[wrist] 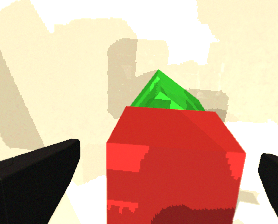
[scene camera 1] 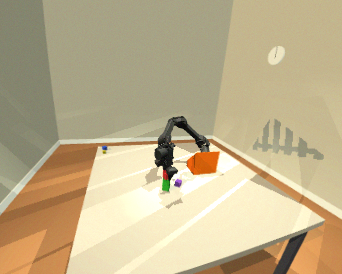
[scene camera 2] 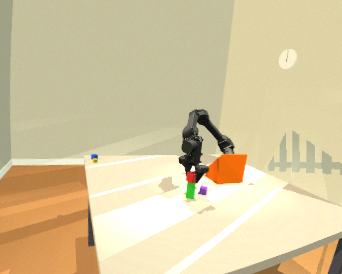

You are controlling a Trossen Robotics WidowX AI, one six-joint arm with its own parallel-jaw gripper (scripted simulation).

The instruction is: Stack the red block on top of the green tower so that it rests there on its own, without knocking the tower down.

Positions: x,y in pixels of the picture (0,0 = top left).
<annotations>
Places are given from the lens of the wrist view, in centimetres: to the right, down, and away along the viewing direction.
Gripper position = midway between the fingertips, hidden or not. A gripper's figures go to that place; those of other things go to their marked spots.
my gripper (wrist: 167,154): 1, 2, 11
red block (wrist: 156,158): 1, 2, 7
</annotations>
